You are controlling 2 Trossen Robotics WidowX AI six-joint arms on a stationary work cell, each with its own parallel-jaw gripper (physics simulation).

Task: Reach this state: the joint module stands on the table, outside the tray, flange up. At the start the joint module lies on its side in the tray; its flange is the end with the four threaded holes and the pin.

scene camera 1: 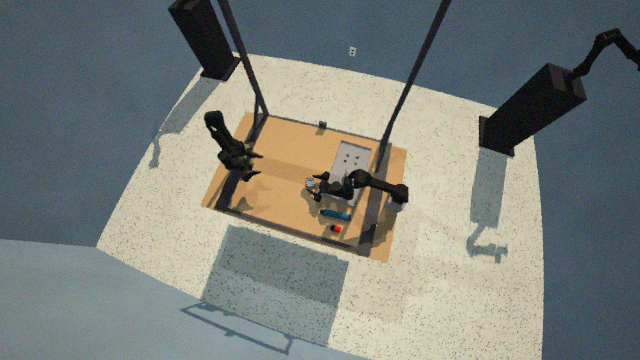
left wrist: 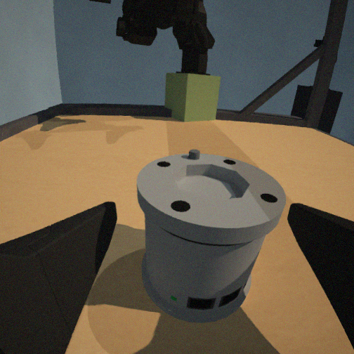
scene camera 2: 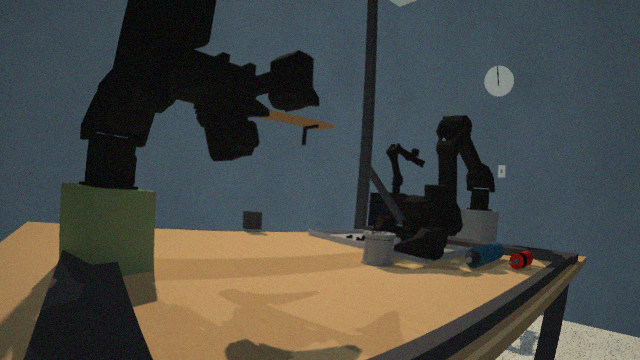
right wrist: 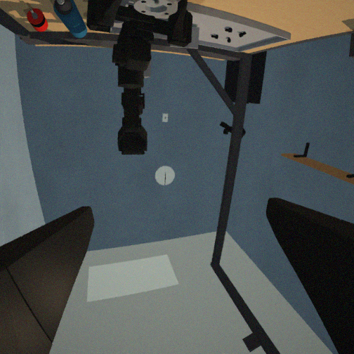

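Where they show: left gripper, fingertip midpoint: (scene camera 1: 309, 182) (scene camera 2: 377, 243); right gripper, fingertip midpoint: (scene camera 1: 262, 164) (scene camera 2: 291, 107); left arm's base, origin of the base link: (scene camera 1: 398, 198); right arm's base, origin of the base link: (scene camera 1: 240, 152) (scene camera 2: 108, 187).
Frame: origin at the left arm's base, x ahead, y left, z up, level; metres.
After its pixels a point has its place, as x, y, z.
The grey joint module (scene camera 1: 309, 183) @[0.513, 0.130, -0.057] (scene camera 2: 378, 248) @[0.533, 0.143, -0.076] (left wrist: 205, 260) (right wrist: 156, 7) stands upright on the table (scene camera 1: 285, 135) @[0.843, -0.128, -0.110], outside the tray (scene camera 1: 364, 150) @[0.300, -0.257, -0.106] (right wrist: 265, 39). Its flange faces up, with the four holes and the pin showing in the left wrist view. My left gripper (scene camera 1: 314, 187) @[0.519, 0.121, -0.070] (left wrist: 203, 211) is open, with one finger on each side of the module and visible gaps between in its wrist view. The module's lower rim rests on the table. My right gripper (scene camera 1: 260, 165) @[0.751, 0.199, 0.134] (right wrist: 181, 210) is open and empty, raised above the table at the picture's left, far from the module.
Several small dark pieces (right wrist: 228, 34) lie in the tray. A blue cylinder (scene camera 1: 336, 215) @[0.282, 0.233, -0.070] (scene camera 2: 485, 255) @[0.339, 0.259, -0.082] and a red one (scene camera 1: 336, 229) @[0.248, 0.305, -0.077] (scene camera 2: 521, 260) @[0.280, 0.315, -0.089] lie beside the tray, near the front edge. A small dark block (scene camera 1: 322, 124) @[0.632, -0.291, -0.058] (scene camera 2: 252, 220) @[0.640, -0.288, -0.077] is at the back edge. Frame posts rise behind.
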